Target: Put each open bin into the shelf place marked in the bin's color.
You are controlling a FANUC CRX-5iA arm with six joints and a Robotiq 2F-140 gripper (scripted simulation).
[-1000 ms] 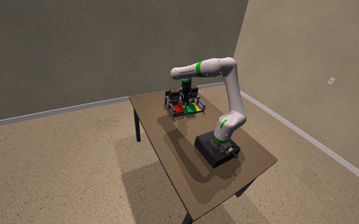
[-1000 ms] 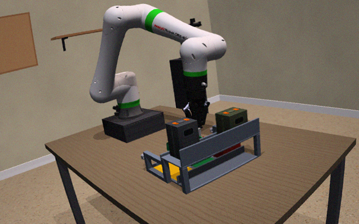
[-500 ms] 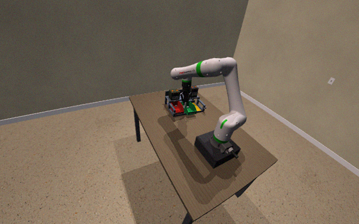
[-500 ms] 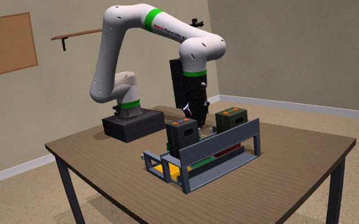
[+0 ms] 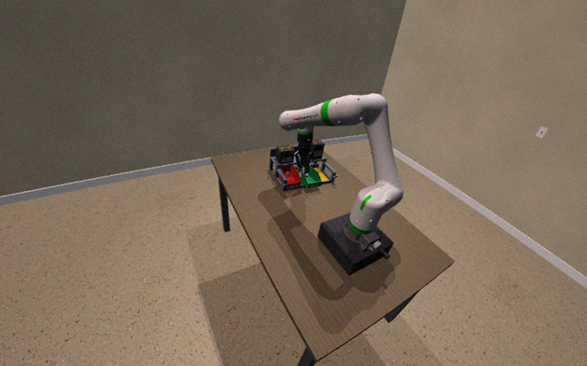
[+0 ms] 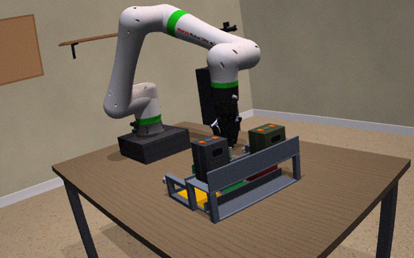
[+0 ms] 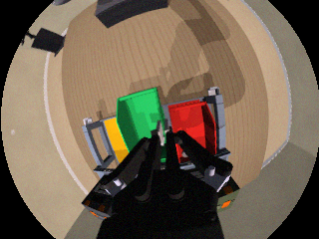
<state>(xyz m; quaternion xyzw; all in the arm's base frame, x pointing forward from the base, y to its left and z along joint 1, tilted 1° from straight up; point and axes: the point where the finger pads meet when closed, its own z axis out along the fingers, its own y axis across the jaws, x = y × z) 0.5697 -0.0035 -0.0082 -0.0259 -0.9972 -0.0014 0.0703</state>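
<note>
My gripper is now 1 cm past the green bin, 5 cm to the left of it and 4 cm above it. The rest, counted from my hand: olive box 15 cm ahead, 6 cm to the left, 6 cm above; black box 13 cm ahead, 17 cm to the right, 7 cm above; red bin 5 cm ahead, 7 cm to the left, 5 cm below.
</note>
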